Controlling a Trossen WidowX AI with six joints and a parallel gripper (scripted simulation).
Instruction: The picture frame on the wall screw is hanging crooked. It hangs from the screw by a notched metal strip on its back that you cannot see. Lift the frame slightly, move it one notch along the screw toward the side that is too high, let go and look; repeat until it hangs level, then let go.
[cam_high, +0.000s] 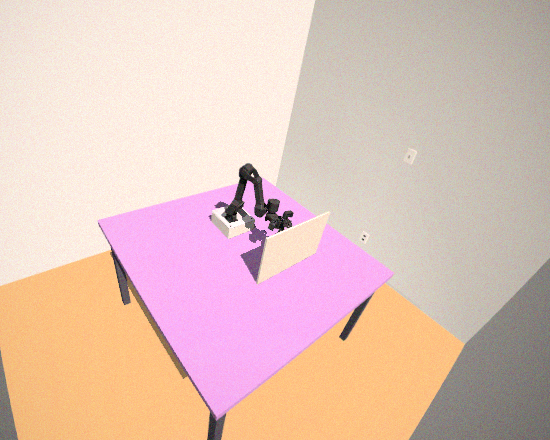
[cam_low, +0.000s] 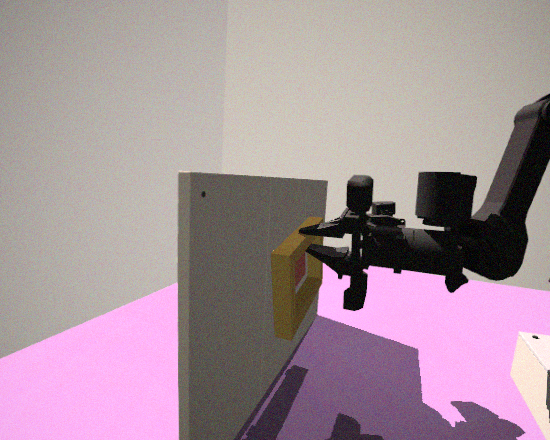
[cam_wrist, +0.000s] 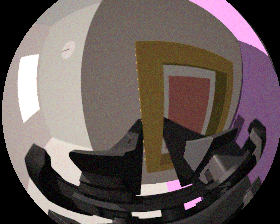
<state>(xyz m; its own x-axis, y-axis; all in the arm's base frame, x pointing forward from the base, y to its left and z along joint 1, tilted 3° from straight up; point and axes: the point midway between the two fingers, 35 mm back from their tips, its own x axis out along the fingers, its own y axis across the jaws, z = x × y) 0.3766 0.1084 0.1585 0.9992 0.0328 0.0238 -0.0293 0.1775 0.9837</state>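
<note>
Now: the yellow picture frame 10 mm to the right of my gripper tip and 50 mm below it. Also, from my gripper tip: upright wall panel: 20 mm ahead, 70 mm below.
</note>
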